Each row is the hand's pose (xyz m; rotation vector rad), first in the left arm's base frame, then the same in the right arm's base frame.
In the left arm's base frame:
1: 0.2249 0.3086 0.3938 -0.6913 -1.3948 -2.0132
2: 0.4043 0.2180 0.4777 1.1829 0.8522 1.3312
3: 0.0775 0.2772 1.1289 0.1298 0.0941 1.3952
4: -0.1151 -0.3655 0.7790 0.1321 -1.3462 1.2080
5: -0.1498 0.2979 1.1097 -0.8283 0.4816 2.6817
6: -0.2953 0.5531 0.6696 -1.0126 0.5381 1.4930
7: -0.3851 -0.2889 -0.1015 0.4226 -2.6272 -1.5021
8: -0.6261 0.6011 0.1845 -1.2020 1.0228 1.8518
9: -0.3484 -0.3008 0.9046 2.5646 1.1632 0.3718
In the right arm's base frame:
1: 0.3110 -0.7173 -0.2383 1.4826 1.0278 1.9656
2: 0.2988 -0.8931 -0.1102 1.1322 0.1495 0.2080
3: 0.3267 -0.4299 0.4547 -0.0623 0.1497 0.1528
4: -0.3827 -0.5268 0.2099 -0.8002 -0.9549 0.3132
5: 0.2658 -0.2173 0.3949 -0.3803 0.9616 1.4850
6: 0.3967 -0.1000 -0.1041 -0.6480 1.1020 0.3159
7: -0.5177 -0.4458 -0.7008 1.0446 2.2937 0.8514
8: 0.2655 0.1150 -0.6367 -0.4581 1.5365 0.7388
9: -0.3859 -0.2635 0.2806 2.4622 -0.4472 -0.0625

